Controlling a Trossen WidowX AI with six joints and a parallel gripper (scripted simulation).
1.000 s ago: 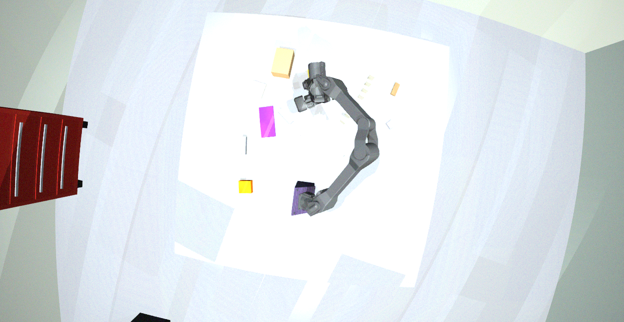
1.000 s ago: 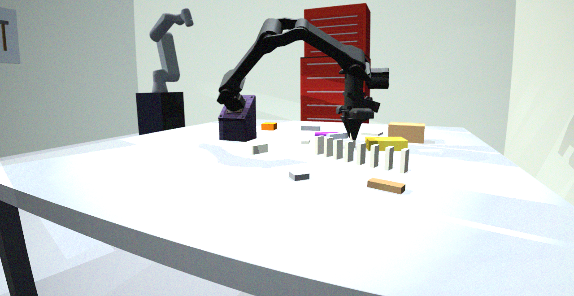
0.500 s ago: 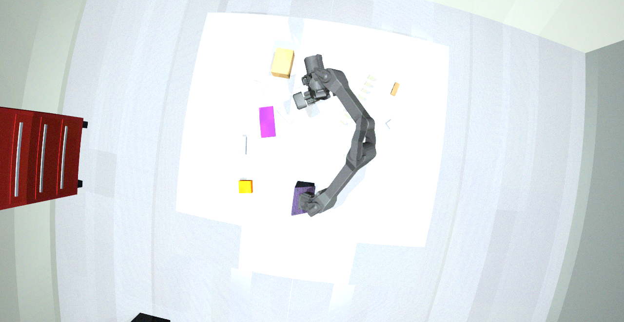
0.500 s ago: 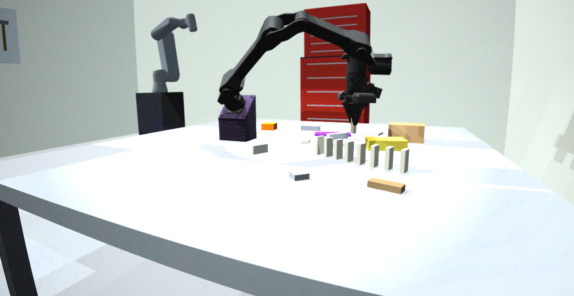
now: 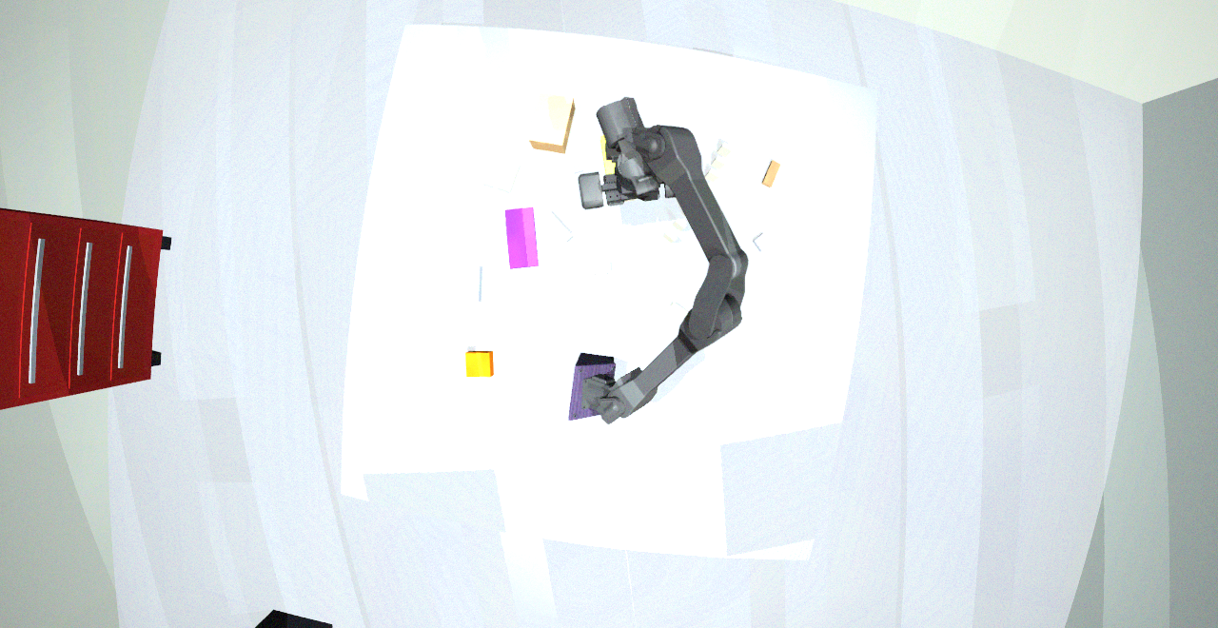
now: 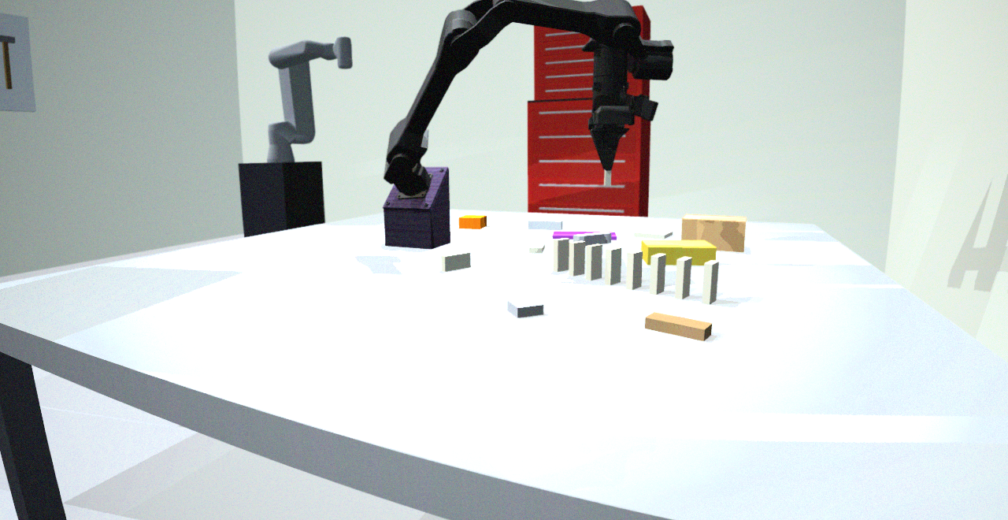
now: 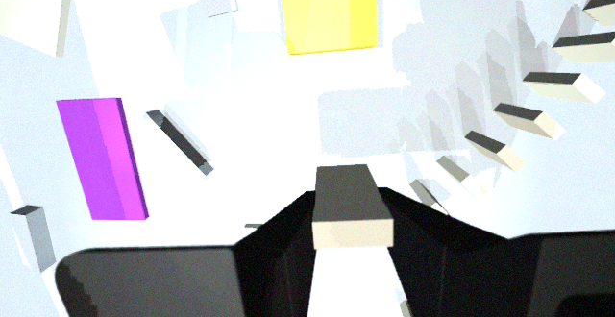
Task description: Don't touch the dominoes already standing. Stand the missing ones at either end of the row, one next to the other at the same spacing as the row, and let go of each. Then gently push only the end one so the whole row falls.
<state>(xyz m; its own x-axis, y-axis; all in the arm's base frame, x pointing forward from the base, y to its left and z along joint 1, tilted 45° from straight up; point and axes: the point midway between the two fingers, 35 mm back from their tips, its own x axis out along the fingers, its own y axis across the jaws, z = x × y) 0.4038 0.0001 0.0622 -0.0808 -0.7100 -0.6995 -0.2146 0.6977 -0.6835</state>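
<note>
Now: the magenta slab 8 cm behind my gripper tip, 24 cm to the left of it and 15 cm below it. The rest, counted from my gripper tip: yellow block (12 cm ahead, 3 cm to the left, 14 cm below); tan box (19 cm ahead, 19 cm to the left, 13 cm below); grey block (5 cm behind, 33 cm to the right, 15 cm below).
</note>
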